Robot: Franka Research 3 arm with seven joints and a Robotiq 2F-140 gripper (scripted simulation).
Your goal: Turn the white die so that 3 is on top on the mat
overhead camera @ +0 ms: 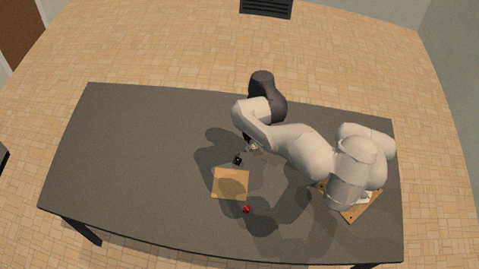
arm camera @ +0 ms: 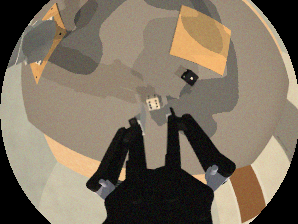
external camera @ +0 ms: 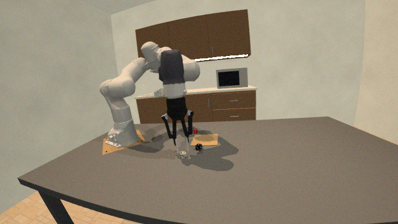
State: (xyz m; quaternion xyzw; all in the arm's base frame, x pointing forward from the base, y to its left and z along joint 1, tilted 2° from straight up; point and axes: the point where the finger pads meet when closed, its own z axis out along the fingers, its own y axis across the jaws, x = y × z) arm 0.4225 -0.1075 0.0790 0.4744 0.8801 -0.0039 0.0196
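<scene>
The white die lies 5 cm below my hand. Round my hand: red die (3 cm behind, 29 cm to the left, 5 cm below); then black die (5 cm ahead, 8 cm to the left, 5 cm below); then tan mat (6 cm ahead, 19 cm to the left, 6 cm below).
</scene>
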